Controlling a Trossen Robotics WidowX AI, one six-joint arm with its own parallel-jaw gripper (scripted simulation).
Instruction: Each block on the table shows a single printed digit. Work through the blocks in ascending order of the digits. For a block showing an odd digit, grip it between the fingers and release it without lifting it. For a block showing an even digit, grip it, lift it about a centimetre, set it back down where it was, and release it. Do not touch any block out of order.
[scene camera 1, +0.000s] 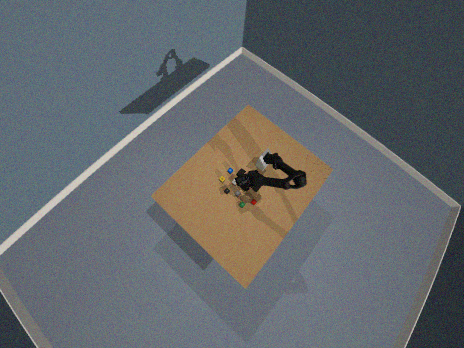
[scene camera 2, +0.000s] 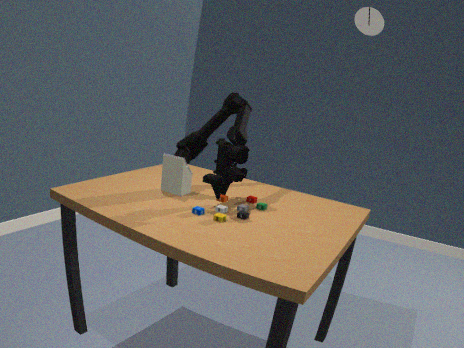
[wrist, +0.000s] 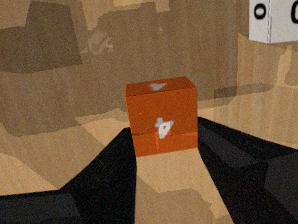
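You'd find the gripper (scene camera 2: 220, 198) here, and again the gripper (wrist: 162, 130), which is holding an orange block (wrist: 163, 114). As for scene camera 1, it does not show the orange block, hidden by the gripper.
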